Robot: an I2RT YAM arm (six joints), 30 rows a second.
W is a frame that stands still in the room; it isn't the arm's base.
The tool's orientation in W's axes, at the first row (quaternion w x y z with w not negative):
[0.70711, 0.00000, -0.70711, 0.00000]
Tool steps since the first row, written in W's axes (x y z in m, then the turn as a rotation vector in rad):
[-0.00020, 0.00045, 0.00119, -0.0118, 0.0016, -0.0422]
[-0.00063, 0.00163, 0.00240, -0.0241, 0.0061, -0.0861]
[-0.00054, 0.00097, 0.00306, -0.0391, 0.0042, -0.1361]
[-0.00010, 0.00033, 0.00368, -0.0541, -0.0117, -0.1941]
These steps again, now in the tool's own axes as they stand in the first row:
[0.00119, 0.00045, 0.00020, -0.0422, 0.0016, 0.0118]
[0.00240, 0.00163, 0.00063, -0.0861, 0.0061, 0.0241]
[0.00306, 0.00097, 0.00054, -0.1361, 0.0042, 0.0391]
[0.00368, 0.00033, 0.00010, -0.1941, -0.0117, 0.0541]

